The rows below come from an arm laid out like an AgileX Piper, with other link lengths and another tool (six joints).
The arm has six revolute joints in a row. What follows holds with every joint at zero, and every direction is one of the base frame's.
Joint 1 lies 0.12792 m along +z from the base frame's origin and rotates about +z.
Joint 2 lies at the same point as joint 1 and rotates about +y.
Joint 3 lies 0.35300 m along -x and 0.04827 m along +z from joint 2 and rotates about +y.
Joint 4 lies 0.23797 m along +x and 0.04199 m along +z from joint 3 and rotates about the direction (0.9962, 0, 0.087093).
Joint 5 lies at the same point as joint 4 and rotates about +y.
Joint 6 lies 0.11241 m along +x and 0.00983 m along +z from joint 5 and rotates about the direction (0.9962, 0, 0.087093).
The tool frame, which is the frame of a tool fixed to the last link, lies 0.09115 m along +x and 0.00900 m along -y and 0.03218 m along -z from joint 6; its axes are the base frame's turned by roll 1.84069, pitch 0.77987 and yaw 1.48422 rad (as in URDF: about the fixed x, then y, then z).
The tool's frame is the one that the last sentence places.
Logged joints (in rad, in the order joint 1, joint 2, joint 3, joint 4, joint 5, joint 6), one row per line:
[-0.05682 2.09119 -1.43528 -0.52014 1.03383 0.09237]
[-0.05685 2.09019 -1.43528 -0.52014 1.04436 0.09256]
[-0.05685 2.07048 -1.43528 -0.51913 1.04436 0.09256]
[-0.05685 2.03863 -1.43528 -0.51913 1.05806 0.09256]
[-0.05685 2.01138 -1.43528 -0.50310 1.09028 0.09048]
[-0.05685 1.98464 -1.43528 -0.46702 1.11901 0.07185]
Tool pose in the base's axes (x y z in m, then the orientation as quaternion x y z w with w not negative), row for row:
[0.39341 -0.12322 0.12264 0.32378 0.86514 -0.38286 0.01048]
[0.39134 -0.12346 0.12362 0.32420 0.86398 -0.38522 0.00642]
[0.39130 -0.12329 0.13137 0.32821 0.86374 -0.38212 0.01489]
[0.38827 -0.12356 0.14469 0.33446 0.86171 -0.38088 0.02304]
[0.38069 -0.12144 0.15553 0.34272 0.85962 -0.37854 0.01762]
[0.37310 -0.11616 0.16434 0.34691 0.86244 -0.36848 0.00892]
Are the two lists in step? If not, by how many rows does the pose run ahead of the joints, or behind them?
They are in step.
